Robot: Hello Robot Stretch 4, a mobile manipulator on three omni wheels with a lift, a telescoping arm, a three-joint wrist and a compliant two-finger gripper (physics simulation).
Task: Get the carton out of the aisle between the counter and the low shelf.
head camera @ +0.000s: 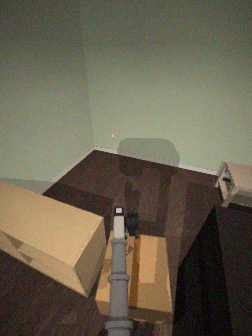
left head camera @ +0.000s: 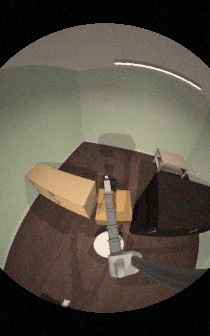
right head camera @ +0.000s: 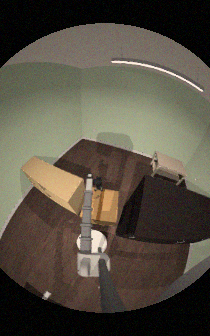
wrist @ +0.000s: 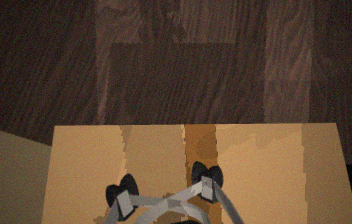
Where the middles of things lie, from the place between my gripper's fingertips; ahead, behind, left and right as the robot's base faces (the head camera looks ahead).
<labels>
I see the tan cardboard carton (head camera: 149, 298) 29 cm below my hand, 15 cm behind it and 3 cm to the right of it.
</labels>
